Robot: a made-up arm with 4 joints.
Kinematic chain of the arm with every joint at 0, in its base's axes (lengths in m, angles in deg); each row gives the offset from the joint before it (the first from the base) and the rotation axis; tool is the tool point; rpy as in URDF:
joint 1: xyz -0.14 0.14 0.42 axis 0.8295 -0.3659 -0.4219
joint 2: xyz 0 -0.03 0.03 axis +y
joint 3: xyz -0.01 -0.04 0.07 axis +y
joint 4: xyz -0.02 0 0.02 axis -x
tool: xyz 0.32 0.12 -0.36 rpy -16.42 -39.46 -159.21
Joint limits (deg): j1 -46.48..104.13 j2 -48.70..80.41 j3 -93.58..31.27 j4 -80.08..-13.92
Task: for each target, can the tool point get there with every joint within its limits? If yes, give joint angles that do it. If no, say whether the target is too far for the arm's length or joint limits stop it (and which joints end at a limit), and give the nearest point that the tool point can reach.
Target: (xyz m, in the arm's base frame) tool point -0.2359 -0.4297 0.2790
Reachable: no: joint limits stop it (at a limit: joint 1, joint 3, joint 4) | nearest point -0.2174 -0.3574 0.5173 | short by 0.250 m
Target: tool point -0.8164 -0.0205 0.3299
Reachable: no: too far | nearest point -0.5919 -0.0818 0.5506 | short by 0.321 m
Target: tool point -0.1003 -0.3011 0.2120
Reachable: no: joint limits stop it (at a limit: joint 1, joint 4) | nearest point -0.0907 -0.3247 0.5158 | short by 0.305 m
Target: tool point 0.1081 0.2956 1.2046
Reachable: no: too far | nearest point 0.0101 0.2378 0.9074 | short by 0.318 m
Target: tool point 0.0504 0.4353 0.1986
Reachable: yes | joints -12.63 47.09 7.72 -71.56
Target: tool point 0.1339 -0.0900 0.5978
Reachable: yes | joints 91.30 -16.16 -9.45 -22.72
